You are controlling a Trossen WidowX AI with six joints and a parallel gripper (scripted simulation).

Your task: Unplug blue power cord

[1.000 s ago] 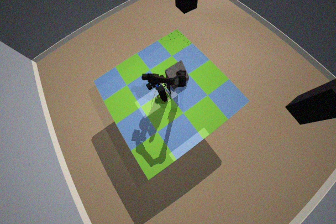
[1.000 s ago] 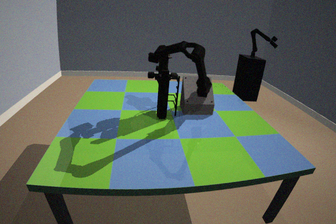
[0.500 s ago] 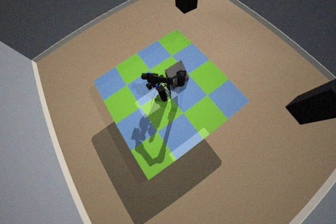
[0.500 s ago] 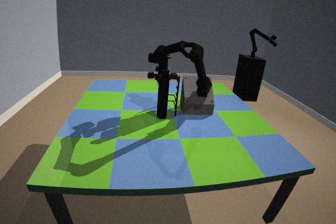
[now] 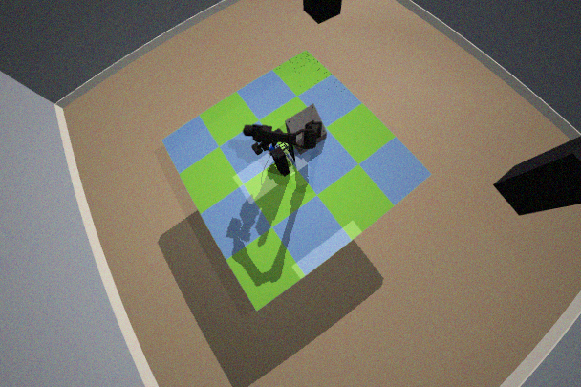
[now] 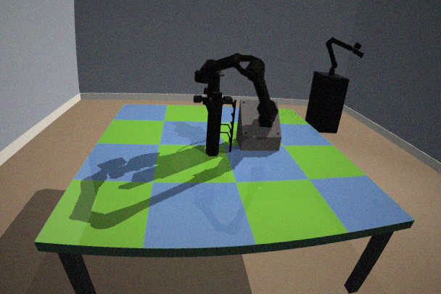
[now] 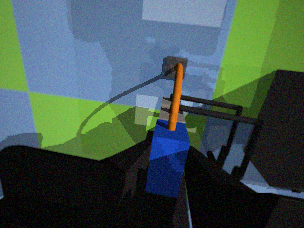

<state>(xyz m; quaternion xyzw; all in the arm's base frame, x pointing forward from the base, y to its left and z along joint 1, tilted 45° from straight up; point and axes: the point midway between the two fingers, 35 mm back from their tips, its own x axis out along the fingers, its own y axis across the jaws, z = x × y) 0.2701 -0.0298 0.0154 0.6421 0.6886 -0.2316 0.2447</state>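
Right now my gripper tip is 30 mm to the right of the blue plug.
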